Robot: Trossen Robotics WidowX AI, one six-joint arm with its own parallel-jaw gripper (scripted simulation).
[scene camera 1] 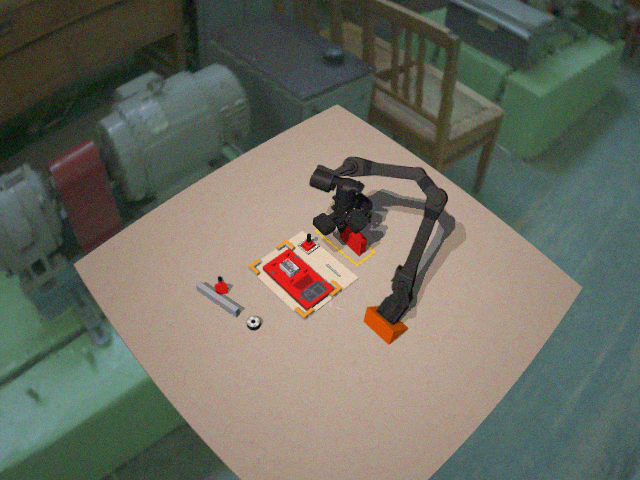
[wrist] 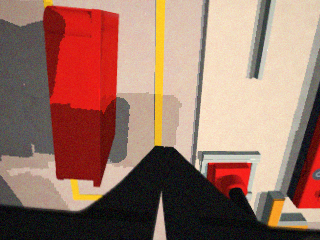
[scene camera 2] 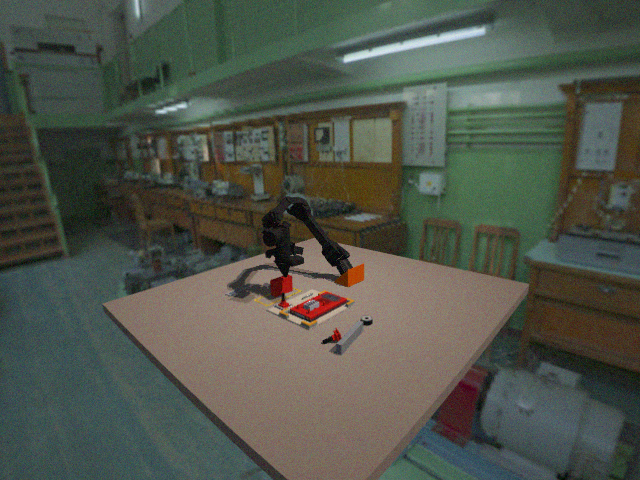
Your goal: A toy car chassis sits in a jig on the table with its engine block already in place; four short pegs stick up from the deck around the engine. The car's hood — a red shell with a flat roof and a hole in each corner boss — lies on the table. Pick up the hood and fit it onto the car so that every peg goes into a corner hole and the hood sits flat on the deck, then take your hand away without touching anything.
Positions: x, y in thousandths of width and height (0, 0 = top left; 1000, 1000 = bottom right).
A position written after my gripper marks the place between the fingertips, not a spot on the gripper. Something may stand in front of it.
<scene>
my gripper: scene camera 1 532, 482; wrist 511, 648; scene camera 2 446, 578
</scene>
